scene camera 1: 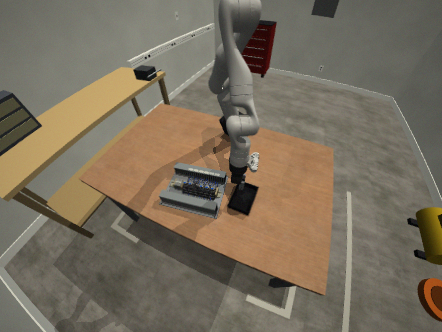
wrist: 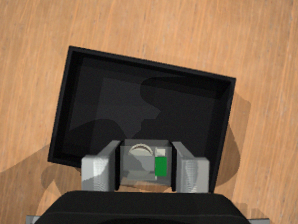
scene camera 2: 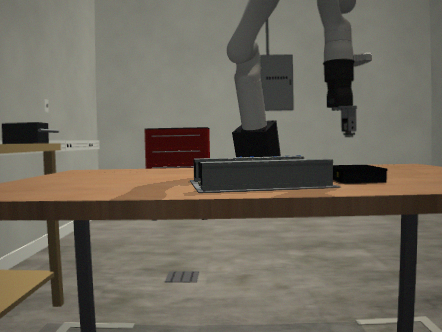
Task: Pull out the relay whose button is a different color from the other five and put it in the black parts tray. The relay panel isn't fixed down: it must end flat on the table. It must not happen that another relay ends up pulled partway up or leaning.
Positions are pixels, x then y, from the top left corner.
Labels:
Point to a grey relay panel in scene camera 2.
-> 213, 175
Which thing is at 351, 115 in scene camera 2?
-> My gripper.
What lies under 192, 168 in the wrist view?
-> My gripper.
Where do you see a black parts tray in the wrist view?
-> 103, 96

